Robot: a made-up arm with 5 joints.
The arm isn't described. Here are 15 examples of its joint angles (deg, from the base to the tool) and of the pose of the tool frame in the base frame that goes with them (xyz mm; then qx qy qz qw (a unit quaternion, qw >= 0)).
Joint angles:
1: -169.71 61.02 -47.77 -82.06 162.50
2: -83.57 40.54 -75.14 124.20 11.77
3: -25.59 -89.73 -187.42 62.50 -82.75
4: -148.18 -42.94 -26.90 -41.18 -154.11
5: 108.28 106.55 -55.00 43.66 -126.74
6: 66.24 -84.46 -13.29 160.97 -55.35
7: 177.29 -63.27 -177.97 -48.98 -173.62
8: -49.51 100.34 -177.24 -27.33 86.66
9: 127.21 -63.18 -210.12 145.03 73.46
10: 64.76 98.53 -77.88 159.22 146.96
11: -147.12 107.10 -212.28 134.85 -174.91
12: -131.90 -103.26 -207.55 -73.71 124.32
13: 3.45 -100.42 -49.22 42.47 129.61
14: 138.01 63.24 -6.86 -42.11 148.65
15: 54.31 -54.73 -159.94 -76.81 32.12
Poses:
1: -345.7 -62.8 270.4 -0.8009 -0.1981 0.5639 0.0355
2: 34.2 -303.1 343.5 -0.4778 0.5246 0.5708 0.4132
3: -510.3 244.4 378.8 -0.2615 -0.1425 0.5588 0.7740
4: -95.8 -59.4 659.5 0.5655 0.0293 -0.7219 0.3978
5: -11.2 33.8 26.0 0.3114 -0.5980 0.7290 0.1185
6: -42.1 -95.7 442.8 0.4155 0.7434 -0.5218 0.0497
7: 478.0 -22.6 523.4 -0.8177 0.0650 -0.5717 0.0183
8: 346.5 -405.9 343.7 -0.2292 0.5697 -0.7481 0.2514
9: 246.8 -325.1 571.7 -0.3891 -0.1972 0.1614 0.8852
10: 75.6 160.4 138.3 0.0009 -0.0007 0.2733 0.9619
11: -379.6 -245.4 252.7 -0.9384 -0.2321 -0.2421 0.0833
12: 217.8 242.7 143.0 -0.6031 -0.7689 0.2119 0.0140
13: -161.2 -9.7 655.3 -0.2688 0.5293 -0.3205 0.7382
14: -116.0 104.4 209.0 0.9880 -0.0920 0.0996 0.0742
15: -233.6 -325.2 640.2 0.8110 0.1590 -0.4103 0.3855
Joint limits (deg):
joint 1: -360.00..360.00
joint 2: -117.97..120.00
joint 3: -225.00..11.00
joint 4: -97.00..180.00
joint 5: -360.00..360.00
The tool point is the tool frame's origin. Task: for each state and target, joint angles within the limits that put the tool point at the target. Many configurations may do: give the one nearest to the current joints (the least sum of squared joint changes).
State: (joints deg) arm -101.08 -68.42 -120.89 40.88 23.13
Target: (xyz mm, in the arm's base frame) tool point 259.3 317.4 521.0
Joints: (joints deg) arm -129.25 -117.97 -98.23 86.94 23.13
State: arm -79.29 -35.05 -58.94 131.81 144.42
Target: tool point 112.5 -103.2 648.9
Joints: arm -42.53 -25.57 -77.33 122.29 144.42
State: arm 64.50 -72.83 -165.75 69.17 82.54
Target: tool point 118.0 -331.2 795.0
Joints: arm 109.61 -60.43 -152.32 80.97 82.54
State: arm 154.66 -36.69 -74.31 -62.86 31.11
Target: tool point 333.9 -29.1 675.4
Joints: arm 175.02 -80.23 -82.22 -75.81 31.11
